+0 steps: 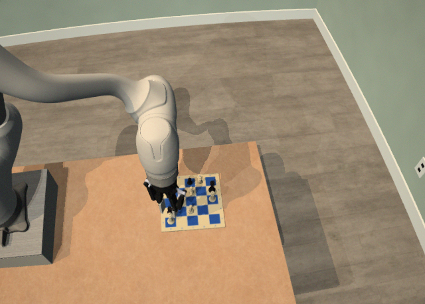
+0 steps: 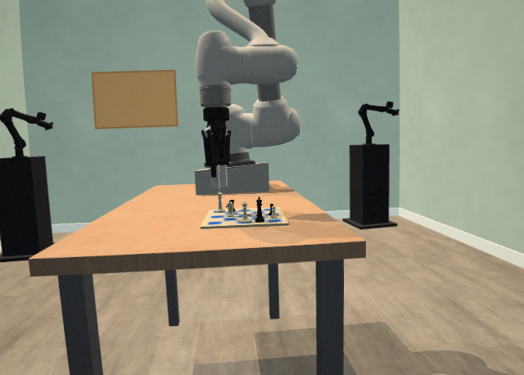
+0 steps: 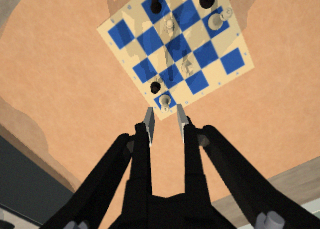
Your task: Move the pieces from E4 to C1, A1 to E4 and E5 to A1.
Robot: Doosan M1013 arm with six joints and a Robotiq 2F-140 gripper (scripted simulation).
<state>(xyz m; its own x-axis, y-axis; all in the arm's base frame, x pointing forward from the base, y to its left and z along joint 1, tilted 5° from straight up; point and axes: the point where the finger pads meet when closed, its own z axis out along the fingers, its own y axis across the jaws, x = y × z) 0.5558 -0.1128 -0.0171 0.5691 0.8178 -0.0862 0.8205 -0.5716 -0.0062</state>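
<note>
The tall white piece lies 70 mm below my hand. From my hand the other things lie so: chessboard 110 mm below, 90 mm ahead, 60 mm to the left.
</note>
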